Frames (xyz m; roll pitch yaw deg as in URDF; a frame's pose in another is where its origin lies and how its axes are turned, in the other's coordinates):
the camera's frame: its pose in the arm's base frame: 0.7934 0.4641 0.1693 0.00 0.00 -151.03
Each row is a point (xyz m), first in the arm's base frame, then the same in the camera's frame.
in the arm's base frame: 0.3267 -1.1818 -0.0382
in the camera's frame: 1.2055 1.2139 -0.2075
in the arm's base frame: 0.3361 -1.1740 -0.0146
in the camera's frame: 1.1935 1.2116 -0.1839
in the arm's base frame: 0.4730 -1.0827 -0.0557
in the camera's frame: 1.0295 1.1981 -0.2250
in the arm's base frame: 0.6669 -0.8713 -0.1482
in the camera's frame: 0.7575 1.1070 -0.3175
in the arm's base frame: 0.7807 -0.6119 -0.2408
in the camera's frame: 0.5323 0.9352 -0.4101
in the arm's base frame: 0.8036 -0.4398 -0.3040
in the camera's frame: 0.4289 0.7957 -0.4733
